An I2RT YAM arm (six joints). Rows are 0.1 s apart.
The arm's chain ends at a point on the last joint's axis. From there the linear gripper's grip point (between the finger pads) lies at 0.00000 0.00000 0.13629 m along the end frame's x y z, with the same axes.
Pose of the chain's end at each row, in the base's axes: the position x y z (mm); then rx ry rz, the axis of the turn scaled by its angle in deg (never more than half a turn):
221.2 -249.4 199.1 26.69 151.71 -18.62
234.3 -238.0 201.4 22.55 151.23 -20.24
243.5 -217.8 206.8 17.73 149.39 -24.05
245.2 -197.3 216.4 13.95 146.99 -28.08
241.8 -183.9 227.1 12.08 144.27 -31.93
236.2 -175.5 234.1 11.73 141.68 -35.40
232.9 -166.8 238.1 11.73 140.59 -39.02
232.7 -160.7 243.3 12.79 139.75 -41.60
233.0 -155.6 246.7 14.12 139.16 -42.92
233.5 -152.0 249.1 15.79 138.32 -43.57
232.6 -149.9 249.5 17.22 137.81 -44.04
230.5 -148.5 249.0 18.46 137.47 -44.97
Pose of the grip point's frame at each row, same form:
271.8 -289.8 79.2 26.69 151.71 -18.62
287.4 -280.0 83.1 22.55 151.23 -20.24
300.8 -264.9 92.5 17.73 149.39 -24.05
306.8 -250.1 106.9 13.95 146.99 -28.08
307.2 -242.6 122.9 12.08 144.27 -31.93
304.1 -239.9 135.0 11.73 141.68 -35.40
300.1 -236.8 142.4 11.73 140.59 -39.02
298.6 -235.1 150.0 12.79 139.75 -41.60
297.8 -232.6 154.8 14.12 139.16 -42.92
297.9 -230.8 158.5 15.79 138.32 -43.57
296.4 -230.1 159.7 17.22 137.81 -44.04
293.0 -230.6 159.9 18.46 137.47 -44.97

